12 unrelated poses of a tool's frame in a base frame.
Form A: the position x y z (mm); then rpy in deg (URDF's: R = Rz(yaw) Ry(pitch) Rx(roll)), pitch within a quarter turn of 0, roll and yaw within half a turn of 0.
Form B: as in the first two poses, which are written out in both.
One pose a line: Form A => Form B
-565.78 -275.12 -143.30 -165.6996 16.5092 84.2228 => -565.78 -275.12 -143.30 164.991 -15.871 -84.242
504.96 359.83 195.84 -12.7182 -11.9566 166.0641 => 504.96 359.83 195.84 15.371 8.228 163.615
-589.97 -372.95 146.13 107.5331 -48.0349 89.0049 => -589.97 -372.95 146.13 -134.164 73.194 -87.698
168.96 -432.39 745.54 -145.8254 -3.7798 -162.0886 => 168.96 -432.39 745.54 146.266 6.942 163.033
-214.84 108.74 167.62 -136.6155 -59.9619 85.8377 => -214.84 108.74 167.62 -118.240 -39.748 -87.291
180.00 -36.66 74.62 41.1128 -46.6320 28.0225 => 180.00 -36.66 74.62 58.303 -10.053 52.002
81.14 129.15 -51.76 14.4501 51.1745 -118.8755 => 81.14 129.15 -51.76 41.658 -35.649 -111.875
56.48 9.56 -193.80 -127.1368 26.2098 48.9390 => 56.48 9.56 -193.80 -149.222 -50.918 -20.806
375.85 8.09 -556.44 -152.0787 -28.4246 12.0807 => 375.85 8.09 -556.44 -144.911 18.257 -25.102
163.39 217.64 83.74 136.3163 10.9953 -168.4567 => 163.39 217.64 83.74 -135.226 -0.176 164.111
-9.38 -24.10 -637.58 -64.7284 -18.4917 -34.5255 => -9.38 -24.10 -637.58 -63.771 23.639 -31.471
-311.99 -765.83 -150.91 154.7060 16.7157 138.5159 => -311.99 -765.83 -150.91 -170.312 28.544 -144.762
